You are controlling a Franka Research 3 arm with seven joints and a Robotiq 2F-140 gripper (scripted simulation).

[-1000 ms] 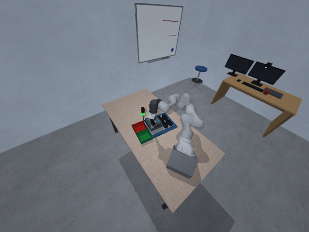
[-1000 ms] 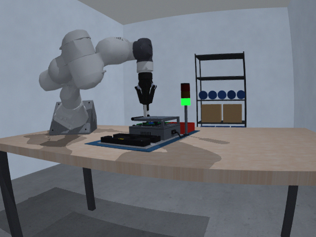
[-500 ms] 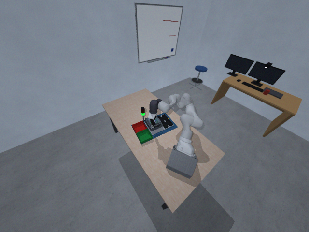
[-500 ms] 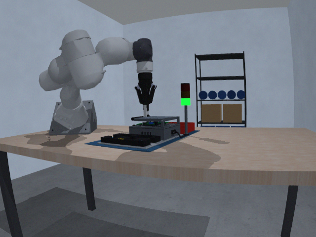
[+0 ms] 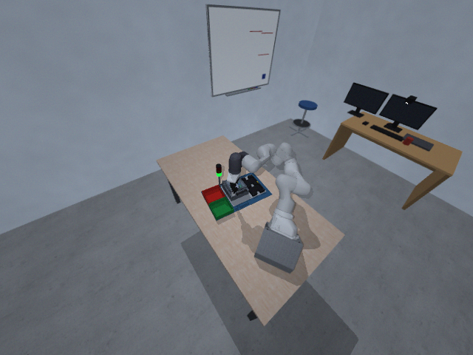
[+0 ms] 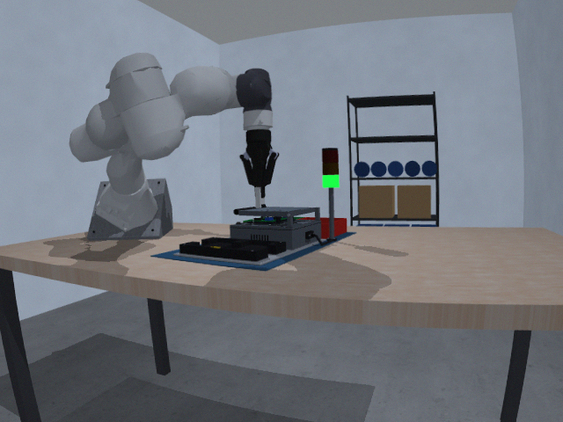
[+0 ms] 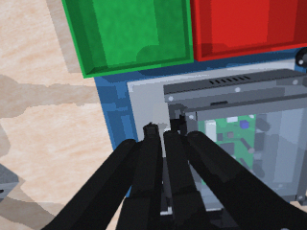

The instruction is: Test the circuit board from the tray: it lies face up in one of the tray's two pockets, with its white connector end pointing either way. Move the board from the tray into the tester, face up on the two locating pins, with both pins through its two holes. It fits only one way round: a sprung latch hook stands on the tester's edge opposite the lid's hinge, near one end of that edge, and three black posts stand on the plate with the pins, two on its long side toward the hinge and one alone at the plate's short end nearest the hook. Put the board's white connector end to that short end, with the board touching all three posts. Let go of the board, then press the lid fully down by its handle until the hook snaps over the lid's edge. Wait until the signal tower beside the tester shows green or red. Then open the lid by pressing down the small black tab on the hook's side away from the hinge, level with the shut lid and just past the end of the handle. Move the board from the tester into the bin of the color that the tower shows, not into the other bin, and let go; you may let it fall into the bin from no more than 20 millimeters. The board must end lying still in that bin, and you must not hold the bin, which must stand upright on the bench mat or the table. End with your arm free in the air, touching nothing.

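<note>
The black latch hook is 3 cm below my hand, 2 cm to the right of it and 1 cm ahead of it. The rest, counted from my hand: tester plate 9 cm to the right, 6 cm ahead, 5 cm below; green circuit board 10 cm to the right, 5 cm below, 5 cm ahead; tester lid 10 cm to the right, 5 cm ahead, 3 cm below.
</note>
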